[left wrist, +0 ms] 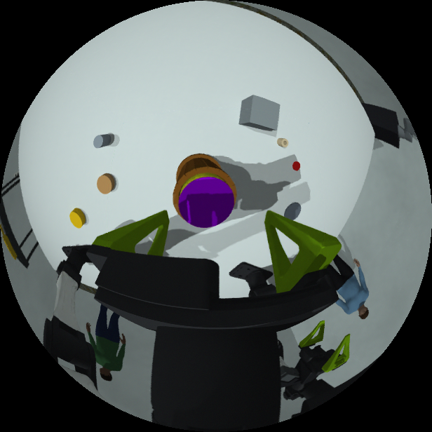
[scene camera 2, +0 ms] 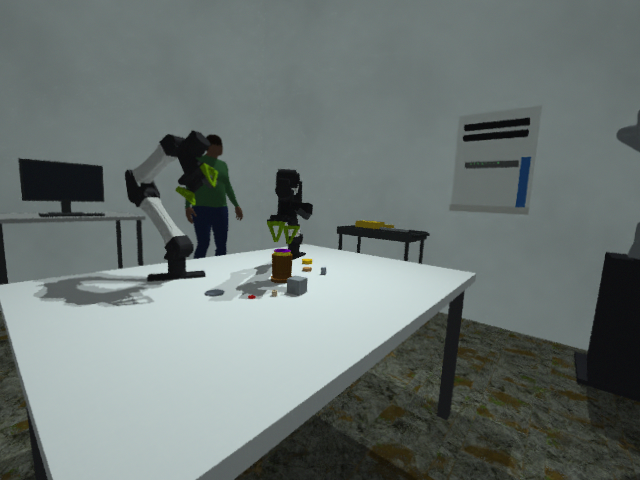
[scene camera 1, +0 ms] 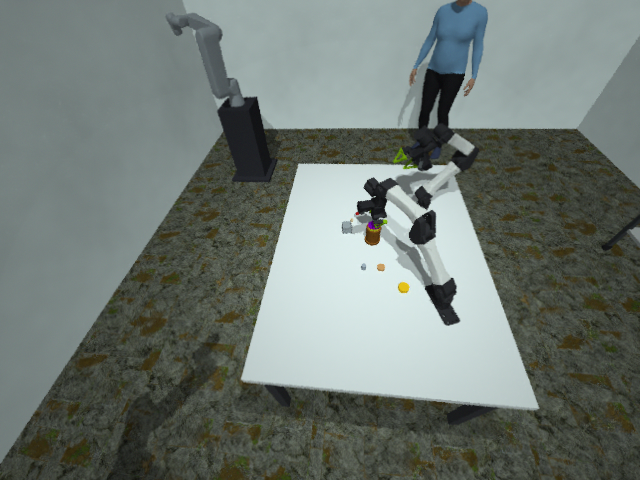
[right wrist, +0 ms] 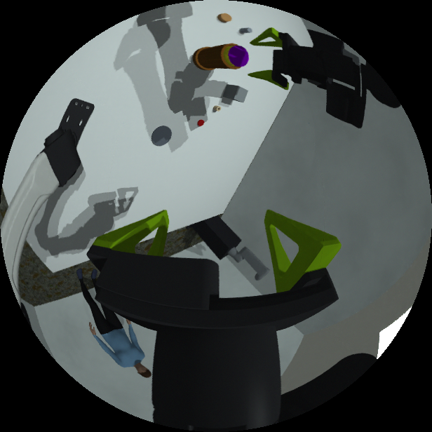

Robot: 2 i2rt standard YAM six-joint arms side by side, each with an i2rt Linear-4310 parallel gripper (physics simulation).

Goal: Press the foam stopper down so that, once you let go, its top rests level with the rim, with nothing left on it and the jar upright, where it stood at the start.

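The brown jar (scene camera 1: 372,237) (scene camera 2: 281,268) (left wrist: 181,170) (right wrist: 212,57) stands upright on the table. The foam stopper (scene camera 1: 371,225) (scene camera 2: 282,251) (left wrist: 206,200) (right wrist: 239,56) has a purple top; a yellow-green band shows between that top and the jar's brown rim, so the top stands a little above the rim. My left gripper (scene camera 2: 284,240) (left wrist: 216,215) is open, with its fingertips above the stopper, apart from it, one to each side in the left wrist view. Its shadow falls on the top. My right gripper (scene camera 2: 204,193) (left wrist: 333,327) (right wrist: 216,214) is open and raised, far from the jar.
A grey block (scene camera 1: 346,227) (scene camera 2: 296,285) (left wrist: 259,113) lies near the jar. A beige ring, a red piece (left wrist: 296,166) and a dark disc (left wrist: 292,211) (right wrist: 161,135) lie beyond it. A grey cylinder (left wrist: 103,140), an orange disc (left wrist: 106,183) and a yellow disc (left wrist: 77,218) lie on the jar's other side.
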